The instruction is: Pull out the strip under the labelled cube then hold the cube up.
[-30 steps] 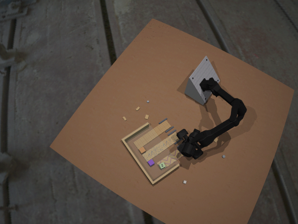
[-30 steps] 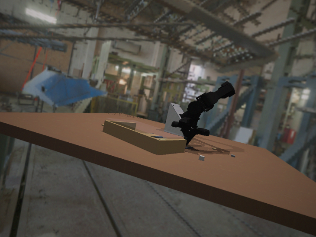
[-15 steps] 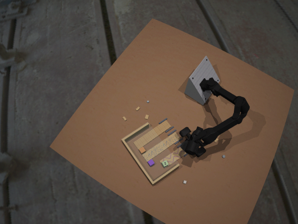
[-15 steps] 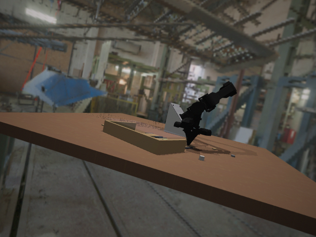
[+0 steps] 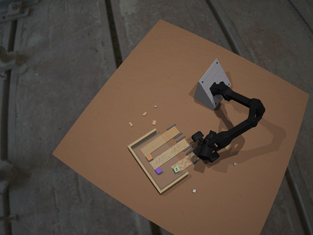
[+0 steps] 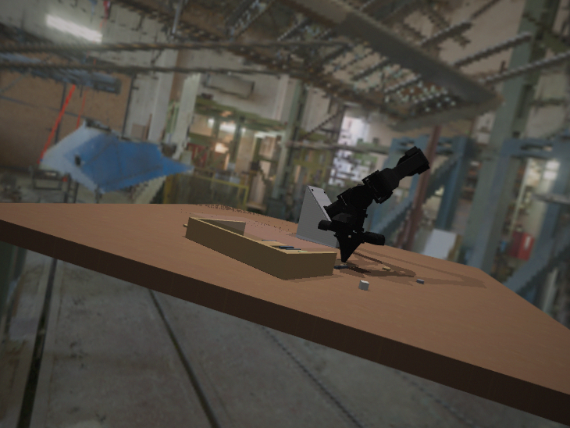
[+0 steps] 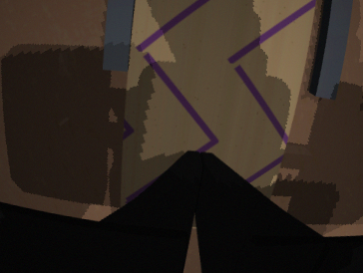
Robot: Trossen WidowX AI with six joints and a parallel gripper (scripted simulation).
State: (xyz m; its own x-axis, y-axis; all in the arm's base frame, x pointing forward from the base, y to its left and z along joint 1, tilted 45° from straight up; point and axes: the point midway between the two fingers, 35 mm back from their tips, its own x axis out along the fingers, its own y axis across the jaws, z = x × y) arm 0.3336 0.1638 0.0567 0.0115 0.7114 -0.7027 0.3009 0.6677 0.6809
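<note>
Now: gripper tip 8 cm short of the zigzag strip and 3 cm to the left of it. From my gripper tip the other things lie so: white block 22 cm ahead, 10 cm to the left.
</note>
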